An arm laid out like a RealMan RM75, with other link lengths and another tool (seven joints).
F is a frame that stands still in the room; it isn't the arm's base.
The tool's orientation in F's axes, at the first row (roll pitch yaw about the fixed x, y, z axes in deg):
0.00, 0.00, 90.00
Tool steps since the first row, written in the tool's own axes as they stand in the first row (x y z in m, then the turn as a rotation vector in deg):
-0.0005, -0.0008, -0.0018, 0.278, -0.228, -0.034
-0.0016, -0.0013, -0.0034, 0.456, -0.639, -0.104
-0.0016, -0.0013, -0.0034, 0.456, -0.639, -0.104
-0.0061, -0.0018, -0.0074, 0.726, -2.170, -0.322
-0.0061, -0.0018, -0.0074, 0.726, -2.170, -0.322
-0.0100, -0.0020, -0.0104, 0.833, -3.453, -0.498
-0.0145, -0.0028, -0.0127, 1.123, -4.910, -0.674
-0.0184, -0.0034, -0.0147, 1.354, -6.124, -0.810
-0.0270, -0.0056, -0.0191, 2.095, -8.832, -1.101
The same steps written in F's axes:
0.0008, -0.0005, -0.0018, 0.228, 0.278, -0.034
0.0013, -0.0016, -0.0034, 0.639, 0.456, -0.104
0.0013, -0.0016, -0.0034, 0.639, 0.456, -0.104
0.0018, -0.0061, -0.0074, 2.170, 0.726, -0.322
0.0018, -0.0061, -0.0074, 2.170, 0.726, -0.322
0.0020, -0.0100, -0.0104, 3.453, 0.833, -0.498
0.0028, -0.0145, -0.0127, 4.910, 1.123, -0.674
0.0034, -0.0184, -0.0147, 6.124, 1.354, -0.810
0.0056, -0.0270, -0.0191, 8.832, 2.095, -1.101

